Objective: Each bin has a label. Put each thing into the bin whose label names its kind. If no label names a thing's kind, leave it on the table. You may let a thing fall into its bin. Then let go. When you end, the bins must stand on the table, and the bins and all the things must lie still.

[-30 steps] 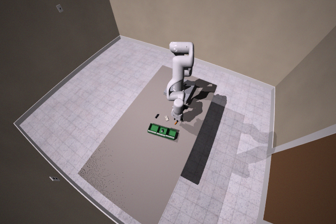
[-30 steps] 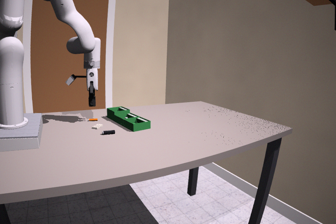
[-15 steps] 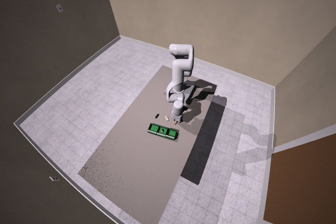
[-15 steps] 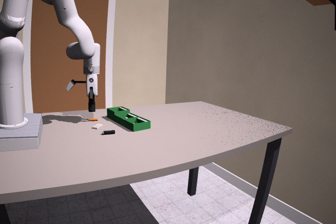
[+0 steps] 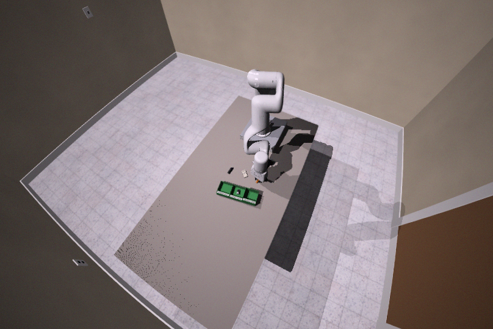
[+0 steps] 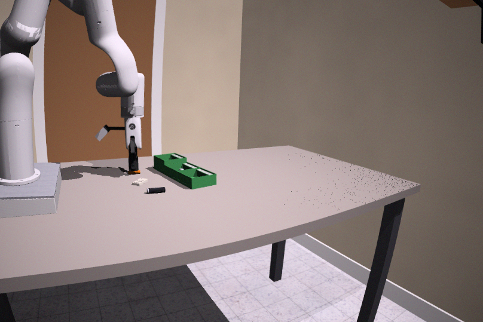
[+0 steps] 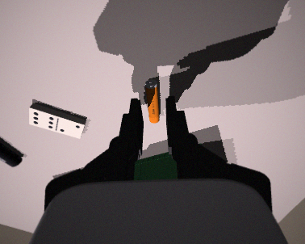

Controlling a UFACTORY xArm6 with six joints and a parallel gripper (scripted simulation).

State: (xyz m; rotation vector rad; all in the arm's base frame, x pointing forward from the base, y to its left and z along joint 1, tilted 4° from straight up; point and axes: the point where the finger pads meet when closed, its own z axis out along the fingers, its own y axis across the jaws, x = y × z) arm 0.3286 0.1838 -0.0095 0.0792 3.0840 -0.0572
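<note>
My hand is 30 mm above the orange battery. From my hand the other things lie so: white domino (100 mm to the right, 30 mm below, 10 mm ahead); silver nut (150 mm ahead, 50 mm to the right, 20 mm below); black nut (130 mm ahead, 60 mm to the right, 20 mm below).
</note>
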